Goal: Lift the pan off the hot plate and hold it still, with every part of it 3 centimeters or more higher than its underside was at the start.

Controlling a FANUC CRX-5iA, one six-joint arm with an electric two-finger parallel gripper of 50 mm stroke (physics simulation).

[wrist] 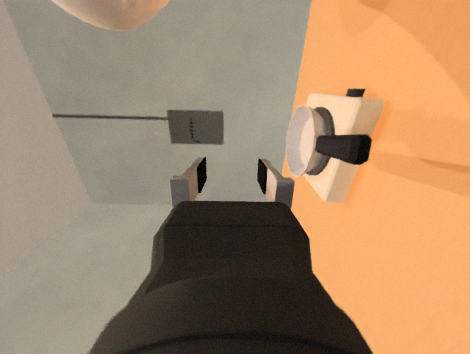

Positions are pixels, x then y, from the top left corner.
Labels:
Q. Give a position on a pan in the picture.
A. At 307,141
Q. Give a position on a hot plate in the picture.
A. At 350,114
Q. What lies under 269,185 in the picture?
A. The gripper.

